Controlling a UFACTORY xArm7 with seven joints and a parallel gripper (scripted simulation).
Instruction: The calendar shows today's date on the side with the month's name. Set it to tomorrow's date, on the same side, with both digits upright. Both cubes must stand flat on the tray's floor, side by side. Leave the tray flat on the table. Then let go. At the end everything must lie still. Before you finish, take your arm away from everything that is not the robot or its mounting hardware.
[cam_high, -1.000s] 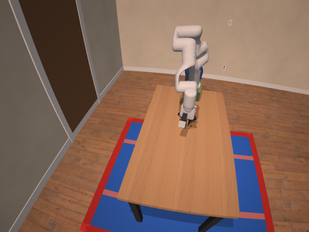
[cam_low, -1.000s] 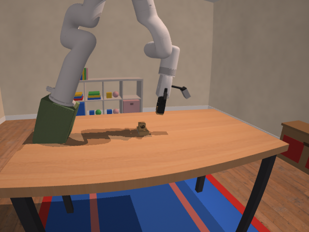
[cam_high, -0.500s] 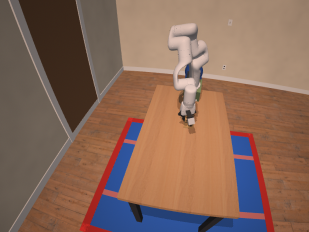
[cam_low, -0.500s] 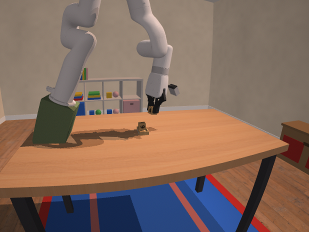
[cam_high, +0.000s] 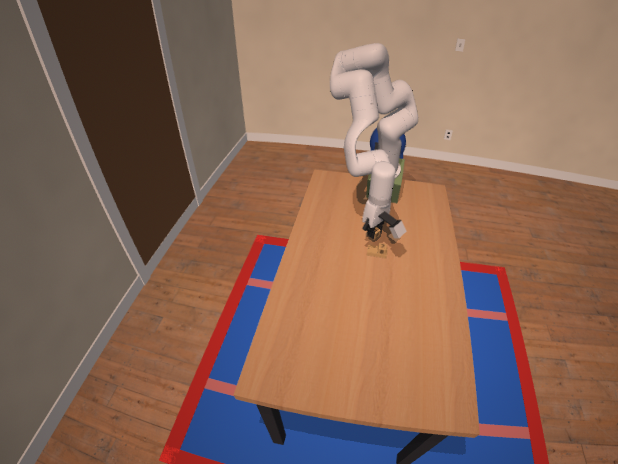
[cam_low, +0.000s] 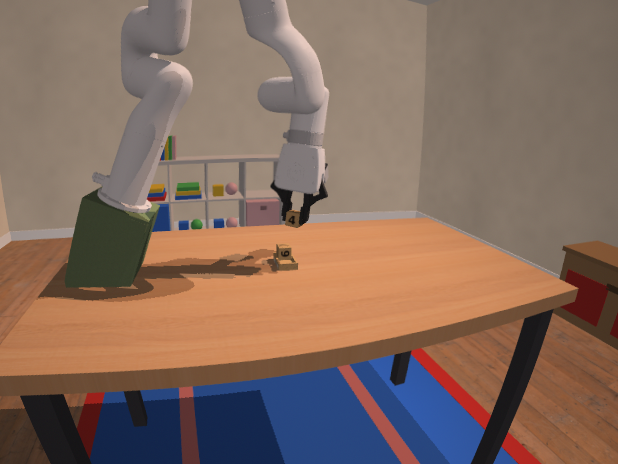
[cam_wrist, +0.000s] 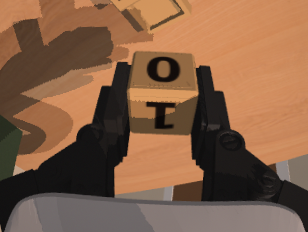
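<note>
My gripper is now 20 mm past the wooden cube, 40 mm to the right of it and 100 mm above it. Also, from my hand: wooden digit cube: 10 mm below; low tray: 20 mm behind, 20 mm to the left, 120 mm below.
</note>
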